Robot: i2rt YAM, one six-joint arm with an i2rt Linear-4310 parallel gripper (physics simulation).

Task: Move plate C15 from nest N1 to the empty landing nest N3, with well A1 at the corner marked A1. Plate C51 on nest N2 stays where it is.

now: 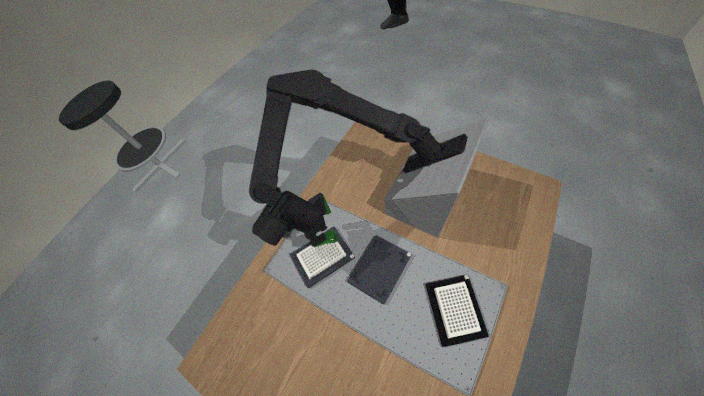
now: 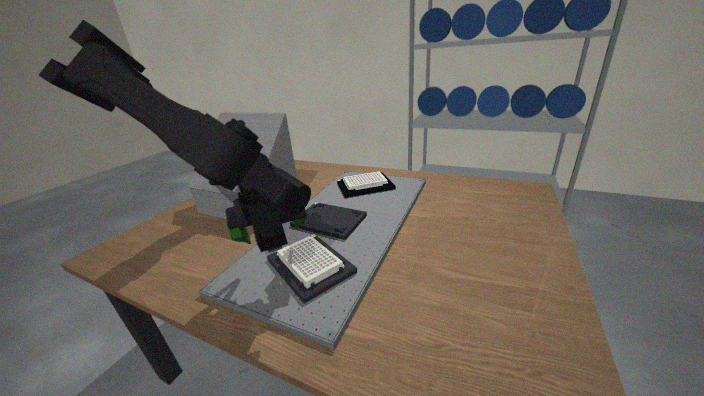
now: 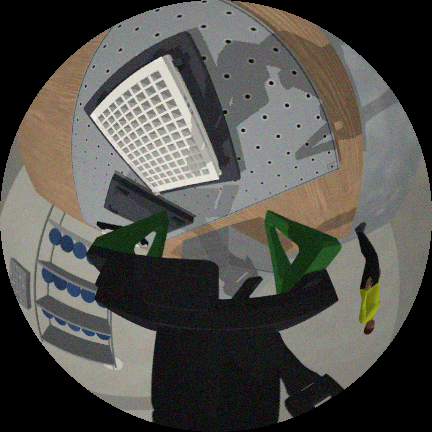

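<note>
A white plate (image 1: 320, 259) (image 2: 310, 260) (image 3: 150, 125) sits on a dark grey nest (image 1: 309, 283) (image 2: 305, 294) (image 3: 207, 95) at the board's end near the gripper. The middle dark nest (image 1: 380, 270) (image 2: 332, 219) (image 3: 135, 197) is empty, with a white mark at one corner. Another white plate (image 1: 457, 310) (image 2: 365, 180) sits on a black nest (image 1: 438, 320) (image 2: 370, 191) at the far end. No plate or nest labels are readable. My gripper (image 1: 327, 221) (image 2: 270, 229) (image 3: 216, 215) is open, its green fingers wide apart above and beside the near plate, with nothing between them.
The nests stand on a perforated grey board (image 1: 405, 320) (image 2: 370, 245) (image 3: 280, 130) on the wooden table (image 1: 280, 340) (image 2: 475, 250). A grey wedge-shaped block (image 1: 440, 175) stands by the arm's base. A rack (image 2: 411, 100), a stool (image 1: 90, 105) and a person (image 3: 370, 300) are beyond the table.
</note>
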